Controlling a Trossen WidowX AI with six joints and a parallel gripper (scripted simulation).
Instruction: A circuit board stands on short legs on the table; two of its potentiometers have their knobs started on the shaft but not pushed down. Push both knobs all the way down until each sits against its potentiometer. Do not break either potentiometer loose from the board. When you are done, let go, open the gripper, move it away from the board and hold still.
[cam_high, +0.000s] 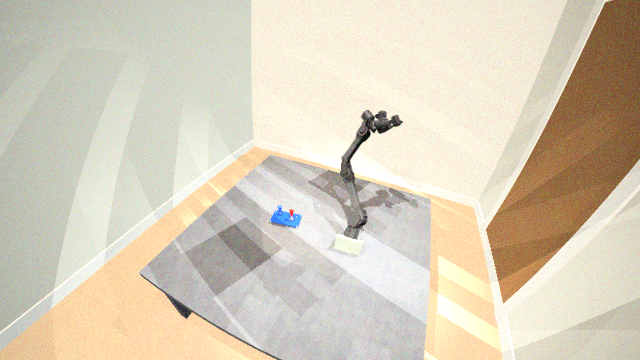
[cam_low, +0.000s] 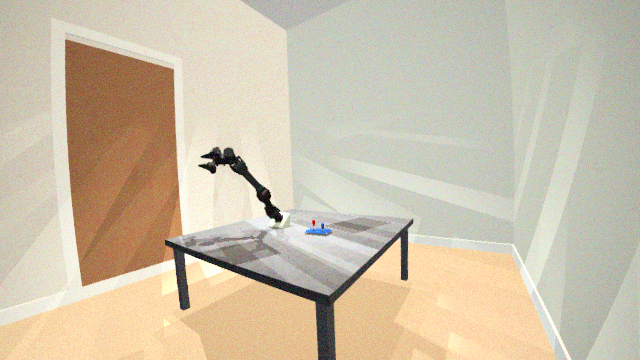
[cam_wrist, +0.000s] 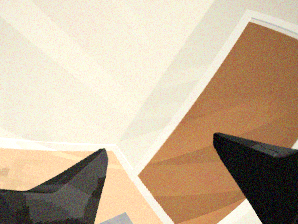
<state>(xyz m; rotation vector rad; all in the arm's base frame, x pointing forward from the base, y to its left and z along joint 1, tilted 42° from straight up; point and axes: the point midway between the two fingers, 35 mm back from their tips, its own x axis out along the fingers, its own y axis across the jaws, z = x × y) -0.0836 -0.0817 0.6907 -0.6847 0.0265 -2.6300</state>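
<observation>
Right now the red knob is 500 mm ahead of my gripper tip, 460 mm to the left of it and 430 mm below it. The rest, counted from my gripper tip: blue knob (580 mm ahead, 440 mm to the left, 450 mm below).
</observation>
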